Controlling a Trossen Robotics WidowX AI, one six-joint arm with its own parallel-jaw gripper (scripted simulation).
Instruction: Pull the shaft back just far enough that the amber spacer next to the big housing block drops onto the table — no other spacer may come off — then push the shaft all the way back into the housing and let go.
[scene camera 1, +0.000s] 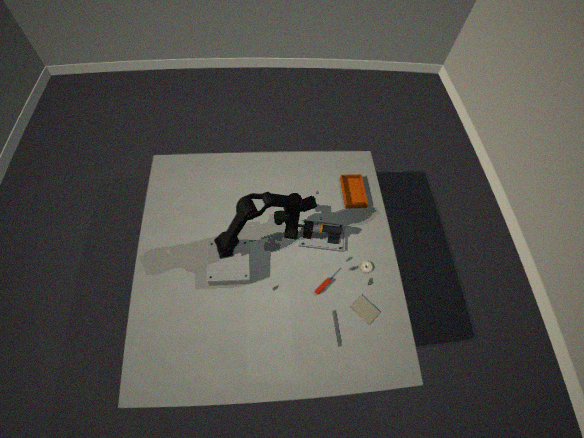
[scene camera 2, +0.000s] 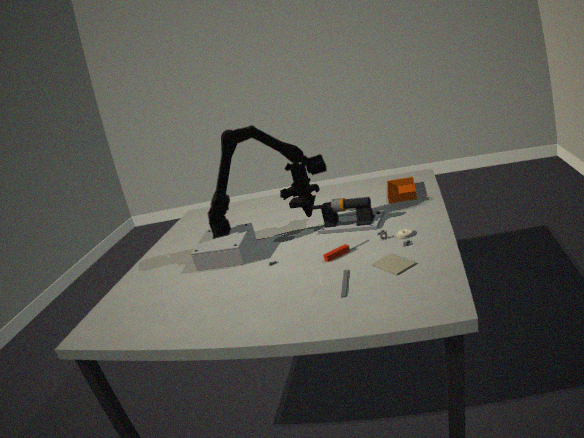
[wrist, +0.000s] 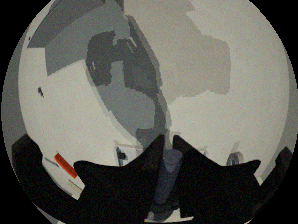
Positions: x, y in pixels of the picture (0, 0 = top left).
My gripper (wrist: 168, 138): 10 cm from the lens. A shaft (wrist: 171, 159): 7 cm from the lens.
